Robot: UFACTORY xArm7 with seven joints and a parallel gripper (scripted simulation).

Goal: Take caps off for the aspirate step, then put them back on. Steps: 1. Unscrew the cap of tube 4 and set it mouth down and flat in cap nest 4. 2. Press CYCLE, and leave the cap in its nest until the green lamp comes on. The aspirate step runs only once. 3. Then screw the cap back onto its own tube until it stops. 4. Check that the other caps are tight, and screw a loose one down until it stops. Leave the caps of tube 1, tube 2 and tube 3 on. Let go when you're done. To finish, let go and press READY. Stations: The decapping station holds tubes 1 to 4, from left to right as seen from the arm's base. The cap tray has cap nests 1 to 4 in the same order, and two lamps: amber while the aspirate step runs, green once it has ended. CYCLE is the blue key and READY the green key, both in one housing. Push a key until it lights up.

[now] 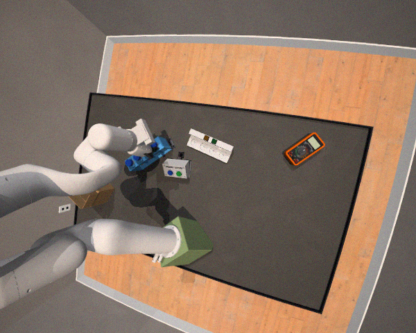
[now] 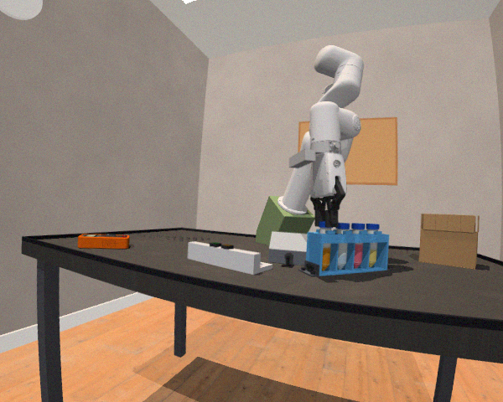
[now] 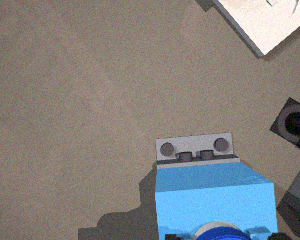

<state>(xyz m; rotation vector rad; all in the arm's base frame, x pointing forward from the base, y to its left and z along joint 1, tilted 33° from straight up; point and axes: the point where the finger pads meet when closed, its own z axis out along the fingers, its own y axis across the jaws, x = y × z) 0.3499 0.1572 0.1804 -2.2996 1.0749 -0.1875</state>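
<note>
The blue cap lies 10 mm below my hand. From my hand the other things lie so: blue cycle key 110 mm behind, 100 mm to the right, 60 mm below; key housing 120 mm to the right, 80 mm below, 80 mm behind; tube neck 10 mm below.
</note>
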